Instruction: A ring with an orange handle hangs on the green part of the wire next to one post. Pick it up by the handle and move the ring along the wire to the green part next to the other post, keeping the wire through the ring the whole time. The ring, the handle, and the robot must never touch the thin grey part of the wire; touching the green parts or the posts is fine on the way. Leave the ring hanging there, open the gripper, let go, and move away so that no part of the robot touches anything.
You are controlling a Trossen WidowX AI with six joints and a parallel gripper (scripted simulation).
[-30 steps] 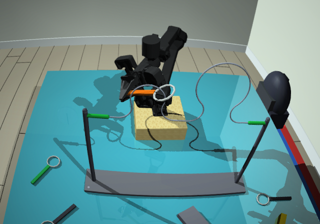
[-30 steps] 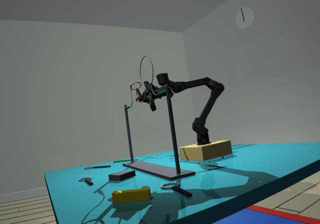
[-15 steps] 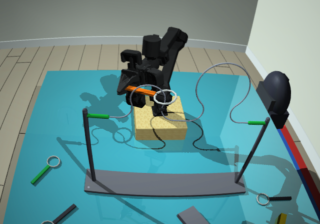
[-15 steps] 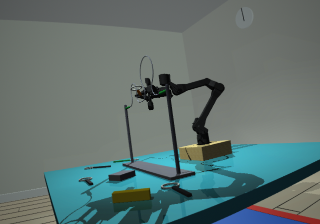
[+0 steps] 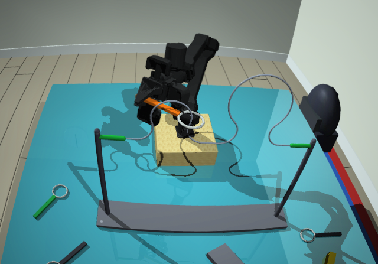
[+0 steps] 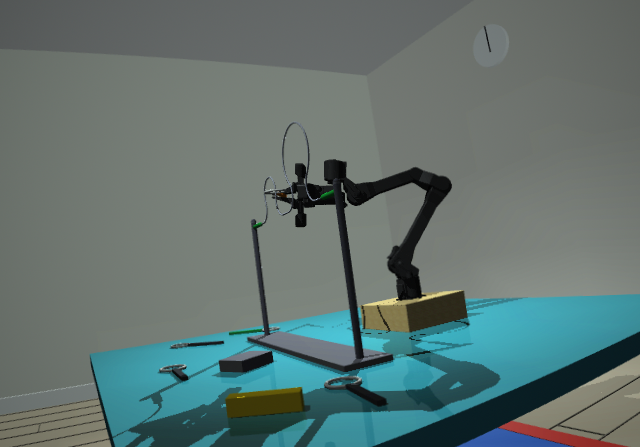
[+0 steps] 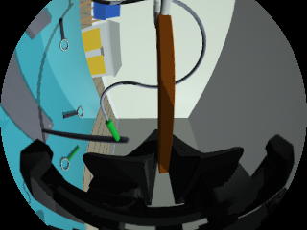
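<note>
Now: gripper tip 9 cm to the right of the ring with orange handle, 2 cm short of it and 1 cm above it. From my gripper tip the other things lie so: grey block (41 cm below, 25 cm to the left, 24 cm ahead); then yellow block (60 cm to the left, 41 cm below, 35 cm ahead).
</note>
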